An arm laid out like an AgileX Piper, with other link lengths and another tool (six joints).
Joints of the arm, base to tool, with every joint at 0 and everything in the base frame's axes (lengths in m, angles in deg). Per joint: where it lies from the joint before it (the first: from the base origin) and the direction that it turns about. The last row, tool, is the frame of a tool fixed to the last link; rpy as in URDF.
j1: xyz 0 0 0.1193 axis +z
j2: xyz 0 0 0 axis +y
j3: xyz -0.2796 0 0.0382 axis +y
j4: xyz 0.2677 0 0.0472 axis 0.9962 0 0.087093
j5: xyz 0 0 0 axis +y
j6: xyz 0.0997 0 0.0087 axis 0.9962 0 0.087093
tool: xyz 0.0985 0.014 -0.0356 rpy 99 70.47 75.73
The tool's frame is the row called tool.
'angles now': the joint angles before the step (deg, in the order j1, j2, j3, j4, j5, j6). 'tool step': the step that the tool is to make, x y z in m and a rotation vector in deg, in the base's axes. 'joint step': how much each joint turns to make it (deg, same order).
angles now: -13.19, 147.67, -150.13, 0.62, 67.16, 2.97
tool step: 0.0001, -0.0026, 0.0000, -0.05, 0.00, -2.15
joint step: 0.00, 0.01, -0.02, -1.22, 0.00, 2.30
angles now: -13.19, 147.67, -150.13, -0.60, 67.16, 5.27
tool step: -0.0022, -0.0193, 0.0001, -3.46, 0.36, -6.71
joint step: -0.05, 0.04, -0.08, -6.89, 0.04, 6.69
